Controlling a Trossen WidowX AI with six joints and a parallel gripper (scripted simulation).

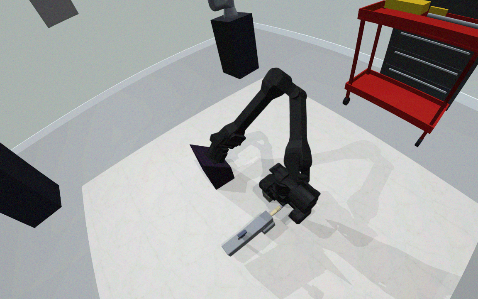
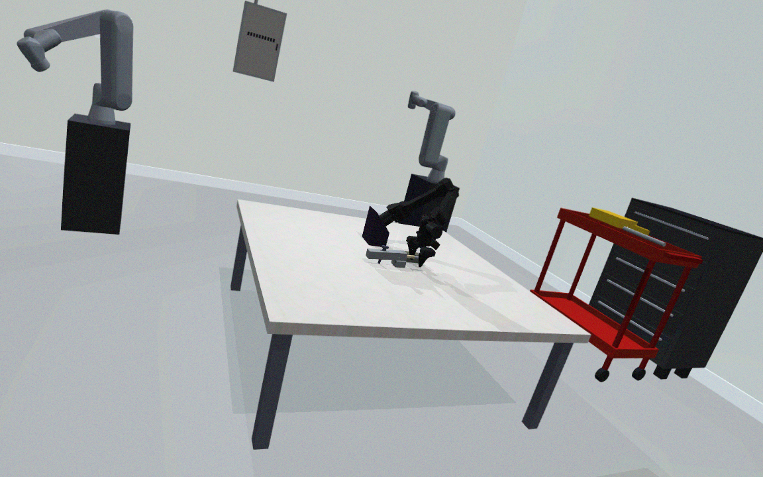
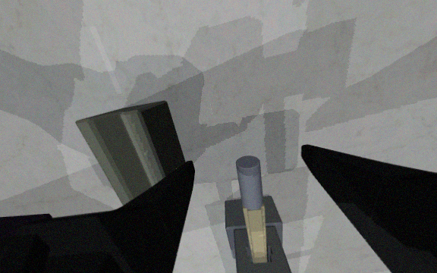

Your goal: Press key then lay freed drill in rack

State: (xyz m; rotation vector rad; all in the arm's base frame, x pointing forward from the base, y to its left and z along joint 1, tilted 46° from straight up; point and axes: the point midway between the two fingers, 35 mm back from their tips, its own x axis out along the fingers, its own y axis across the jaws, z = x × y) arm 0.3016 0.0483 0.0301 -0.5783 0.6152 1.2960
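Now: the drill 10 mm behind my gripper tip, 50 mm to the right of it and 30 mm above it. The rest, counted from my gripper tip: grey holder block 10 mm behind, 150 mm to the right, 20 mm above; then blue key 20 mm behind, 170 mm to the right, 30 mm above; then rack 70 mm behind, 20 mm to the left.
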